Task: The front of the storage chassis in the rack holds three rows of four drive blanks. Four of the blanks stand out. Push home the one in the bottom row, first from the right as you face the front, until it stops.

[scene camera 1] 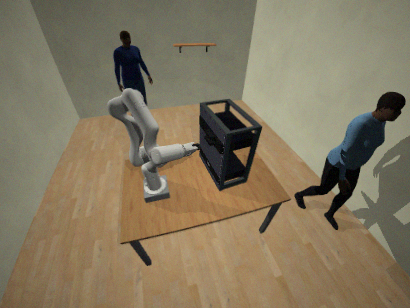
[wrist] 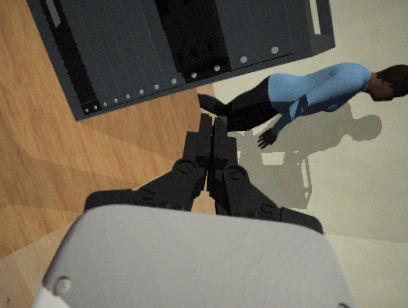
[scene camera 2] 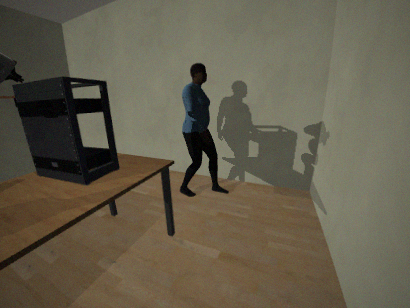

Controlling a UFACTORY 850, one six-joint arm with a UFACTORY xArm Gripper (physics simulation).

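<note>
The storage chassis (scene camera 1: 214, 142) (scene camera 2: 42, 108) (wrist: 192, 30) is a black band across the front of the dark rack (scene camera 1: 224, 160) (scene camera 2: 75, 130) (wrist: 135, 102), above its middle. Dark blanks (wrist: 194, 52) stand at the chassis's right end, low in contrast; their rows and how far each stands out cannot be told clearly. My gripper (scene camera 1: 198, 146) (scene camera 2: 21, 79) (wrist: 210, 132) is shut and empty. In the wrist view its tips lie beyond the rack's right edge, apart from the blanks. In scene camera 1 they appear close in front of the rack's face; contact cannot be told there.
The rack stands on the wooden table (scene camera 1: 200, 215) (scene camera 2: 140, 167). A black panel with a light label (scene camera 2: 54, 164) (wrist: 53, 12) is low on the rack. A person in light blue (scene camera 1: 355, 140) (scene camera 2: 196, 110) (wrist: 315, 90) is right of the table; one in dark blue (scene camera 1: 131, 67) is behind the arm.
</note>
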